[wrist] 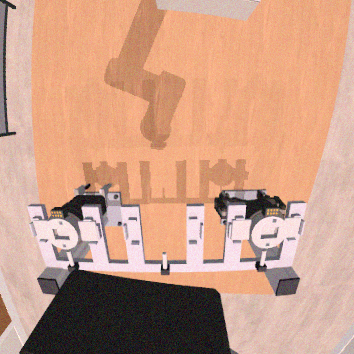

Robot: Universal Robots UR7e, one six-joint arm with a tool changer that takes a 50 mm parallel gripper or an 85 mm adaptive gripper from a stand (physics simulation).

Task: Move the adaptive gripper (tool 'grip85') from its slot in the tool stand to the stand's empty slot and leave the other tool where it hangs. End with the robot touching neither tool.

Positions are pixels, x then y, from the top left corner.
Labels:
An adaptive gripper [264,224] is 36 cm from the lens. A tool stand [275,262]: 44 cm from the lens. The marked spots on the tool stand and the adaptive gripper are 11 cm apart.

